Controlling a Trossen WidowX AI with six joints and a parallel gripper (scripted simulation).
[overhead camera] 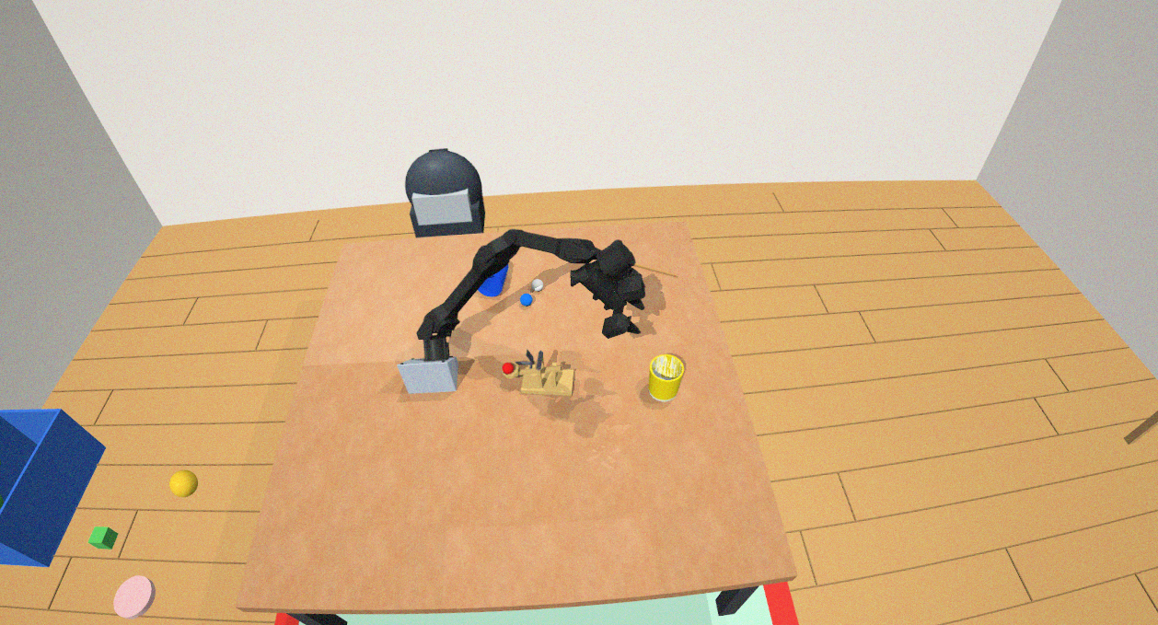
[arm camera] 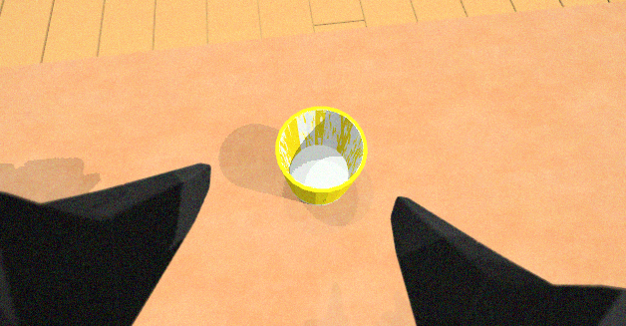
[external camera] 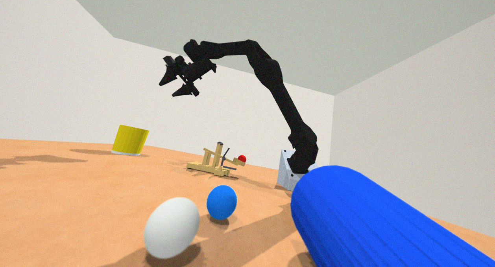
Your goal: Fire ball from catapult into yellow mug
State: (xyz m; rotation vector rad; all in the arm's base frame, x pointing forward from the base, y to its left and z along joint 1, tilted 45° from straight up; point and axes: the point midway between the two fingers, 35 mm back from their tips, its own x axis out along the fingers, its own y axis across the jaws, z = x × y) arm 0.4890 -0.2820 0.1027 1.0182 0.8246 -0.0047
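My gripper tip is now 340 mm past the red ball, 80 mm to the right of it and 210 mm above it. Also, from my gripper tip: blue ball (260 mm behind, 370 mm to the left, 250 mm below); then wooden catapult (270 mm behind, 80 mm to the left, 210 mm below); then yellow mug (70 mm ahead, 30 mm to the right, 240 mm below).
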